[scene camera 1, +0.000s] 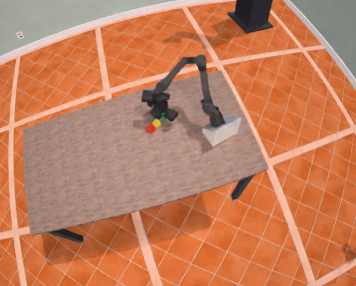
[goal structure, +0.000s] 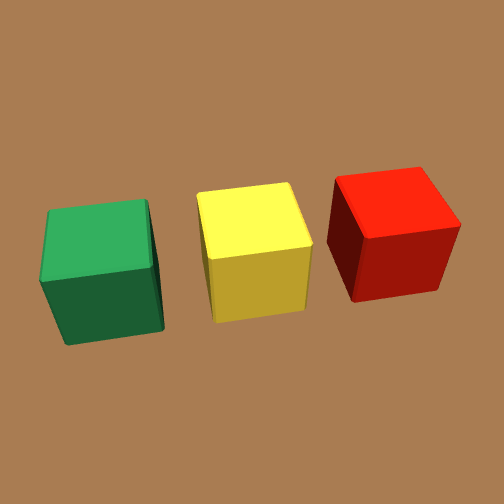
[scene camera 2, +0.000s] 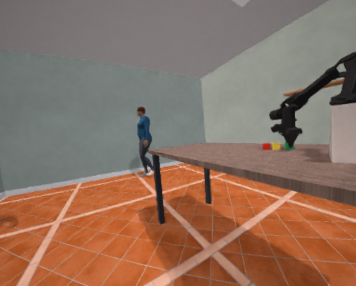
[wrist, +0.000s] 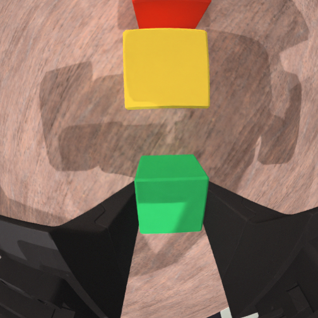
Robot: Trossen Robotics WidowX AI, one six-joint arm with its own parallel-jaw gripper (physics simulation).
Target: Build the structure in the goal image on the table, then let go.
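Places are measured from the arm's base along level axes (x left, y down, z back), in millimetres.
Pixels of known places: gripper, between the fingertips: (scene camera 1: 163, 116) (scene camera 2: 289, 146); arm's base, origin of its link: (scene camera 1: 219, 124).
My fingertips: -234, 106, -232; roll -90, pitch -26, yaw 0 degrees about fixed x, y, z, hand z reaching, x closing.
Observation:
For each thing: its middle in the pictures, then the offset to it from my fingertips, as dx, dy, dz. Level surfaces: height alone.
- green cube, middle of its body: (scene camera 2: 289, 145) +0, -6, +0
- yellow cube, middle of its body: (scene camera 1: 156, 123) (scene camera 2: 276, 146) +29, -6, -55
- table, height of its surface: dy +10
- red cube, middle of its body: (scene camera 1: 150, 128) (scene camera 2: 266, 146) +47, -6, -99
My gripper (scene camera 1: 162, 117) (scene camera 2: 289, 145) (wrist: 168, 186) is shut on a green cube (scene camera 2: 292, 147) (wrist: 170, 192), with a finger on each side. The cube is low over or on the table; contact is unclear. A yellow cube (scene camera 1: 157, 123) (scene camera 2: 276, 146) (wrist: 166, 69) sits on the table (scene camera 1: 100, 170) (scene camera 2: 210, 151) (wrist: 30, 95), with a gap between it and the green cube. A red cube (scene camera 1: 150, 128) (scene camera 2: 266, 146) (wrist: 172, 14) sits on the yellow cube's far side, very close to it. The three cubes form a rough row.
The arm's pale base block (scene camera 1: 222, 131) (scene camera 2: 344, 134) stands on the table near one end. A person in a blue top (scene camera 2: 144, 129) is beyond the table. A black pedestal (scene camera 1: 252, 15) stands on the floor behind it.

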